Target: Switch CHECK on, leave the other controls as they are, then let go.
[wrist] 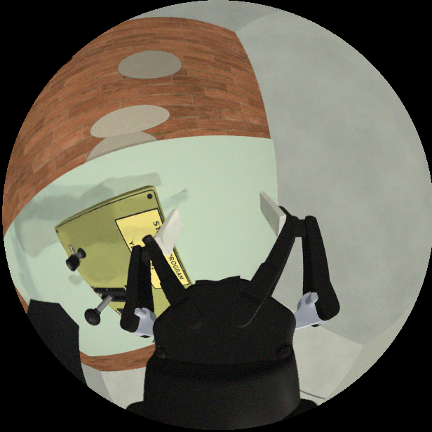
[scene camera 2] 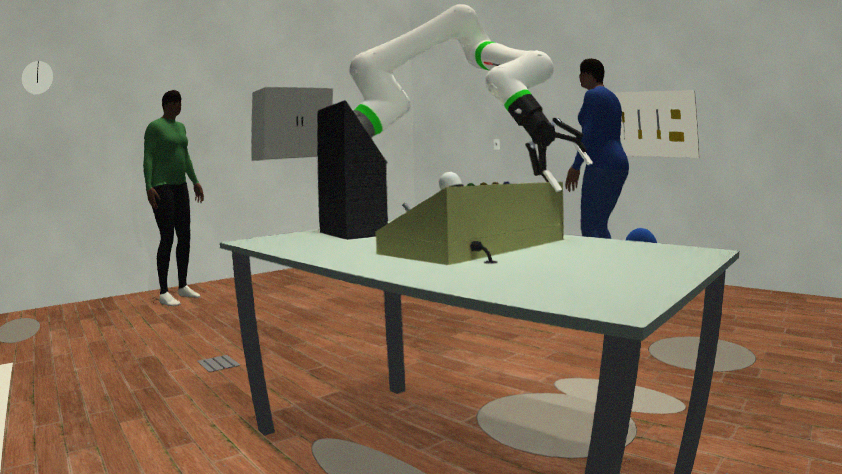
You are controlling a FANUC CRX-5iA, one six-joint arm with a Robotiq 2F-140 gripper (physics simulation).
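Places are measured from the arm's base along level axes (x right, y ahead, z up), in millimetres.
Pixels of known places: gripper, between the fingertips: (scene camera 2: 574, 177); arm's base, origin of its link: (scene camera 2: 350, 133).
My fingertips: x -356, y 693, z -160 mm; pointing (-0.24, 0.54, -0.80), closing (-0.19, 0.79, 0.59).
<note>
For each thing: its top centre in the pictures, then the offset to it from my fingertips. "spot": a spot on its surface instead. Level surfaces: height alone.
- white dome, a spot on its surface: (scene camera 2: 449, 180) spot: dz -2, dx +415, dy -25 mm
- pale green table, height of its surface: dz -189 mm
- black cable, a spot on its surface: (scene camera 2: 486, 252) spot: dz -166, dx +362, dy +39 mm
The olive control console (scene camera 2: 500, 217) (wrist: 97, 250) has a sloped top with controls. In the wrist view a lever with a round black knob (wrist: 92, 316) and a smaller black-knobbed control (wrist: 73, 262) stick up from it. A yellow label plate (wrist: 135, 227) is partly hidden by a finger. No control can be read as CHECK. In the scene view a white dome (scene camera 2: 449, 180) and a row of small coloured parts (scene camera 2: 483, 183) show along the console's top edge. My gripper (scene camera 2: 569, 168) (wrist: 218, 208) is open and empty, at the console's right end, one fingertip overlapping its top corner in the scene view.
The console stands on the pale green table (scene camera 2: 589, 282) (wrist: 225, 170). A black pedestal (scene camera 2: 353, 176) (wrist: 52, 325) carries the arm. A black cable (scene camera 2: 486, 252) leaves the console's side. A person in blue (scene camera 2: 603, 129) stands beyond the gripper; another in green (scene camera 2: 166, 153) stands at the left.
</note>
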